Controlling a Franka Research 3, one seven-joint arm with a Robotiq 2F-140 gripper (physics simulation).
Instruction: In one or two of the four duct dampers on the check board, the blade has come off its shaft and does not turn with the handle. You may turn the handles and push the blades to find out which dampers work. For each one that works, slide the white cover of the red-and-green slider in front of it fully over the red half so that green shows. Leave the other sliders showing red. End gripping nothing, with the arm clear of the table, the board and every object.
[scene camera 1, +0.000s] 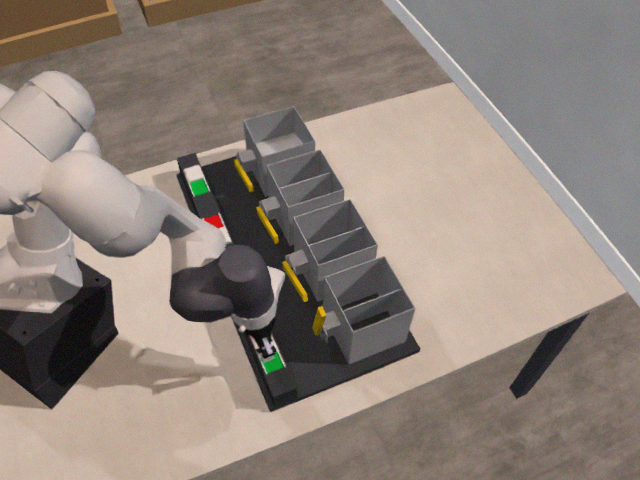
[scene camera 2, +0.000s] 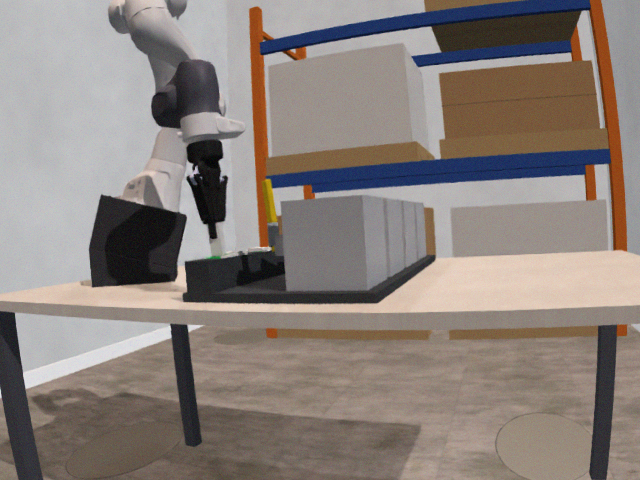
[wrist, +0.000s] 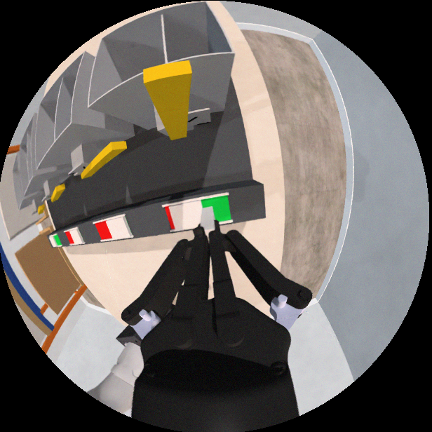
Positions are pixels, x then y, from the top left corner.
Scene:
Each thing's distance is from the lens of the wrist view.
my gripper (wrist: 208, 214): 21 cm
white cover (wrist: 185, 215): 21 cm

